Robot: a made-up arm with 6 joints.
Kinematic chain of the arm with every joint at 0, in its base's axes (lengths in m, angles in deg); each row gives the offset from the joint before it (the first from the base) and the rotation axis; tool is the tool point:
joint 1: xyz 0 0 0.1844 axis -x
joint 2: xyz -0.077 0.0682 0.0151 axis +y
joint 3: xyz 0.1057 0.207 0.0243 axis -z
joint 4: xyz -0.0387 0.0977 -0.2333 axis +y
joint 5: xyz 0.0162 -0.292 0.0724 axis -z
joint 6: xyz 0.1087 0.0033 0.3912 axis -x
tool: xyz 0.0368 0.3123 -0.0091
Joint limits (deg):
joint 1: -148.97..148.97
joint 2: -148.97..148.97
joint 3: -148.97..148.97
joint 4: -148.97..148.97
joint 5: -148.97..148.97
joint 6: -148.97..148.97
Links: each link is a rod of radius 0.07 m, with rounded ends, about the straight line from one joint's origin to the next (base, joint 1, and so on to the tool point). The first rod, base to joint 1, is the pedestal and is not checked.
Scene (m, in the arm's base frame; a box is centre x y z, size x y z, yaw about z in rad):
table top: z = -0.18
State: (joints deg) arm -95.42 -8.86 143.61 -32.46 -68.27 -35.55
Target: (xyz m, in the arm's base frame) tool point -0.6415 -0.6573 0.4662
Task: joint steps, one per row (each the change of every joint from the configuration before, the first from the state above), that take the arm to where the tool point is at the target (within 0.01 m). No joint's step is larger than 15 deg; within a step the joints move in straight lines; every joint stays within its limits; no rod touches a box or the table.
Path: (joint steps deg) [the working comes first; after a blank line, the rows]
Joints at the target: -148.97 25.99 48.28 -65.50 -121.56 -42.27
Straight joint move there: clear.

1: -7.65 4.98 -13.62 -4.72 -7.61 -0.96
2: -7.65 4.98 -13.62 -4.72 -7.62 -0.96
3: -7.65 4.98 -13.61 -4.72 -7.61 -0.96
4: -7.65 4.97 -13.62 -4.72 -7.61 -0.96
5: -7.65 4.98 -13.62 -4.72 -7.61 -0.96
6: -7.65 4.98 -13.62 -4.72 -7.62 -0.96
7: -7.65 4.98 -13.62 -4.72 -7.61 -0.96

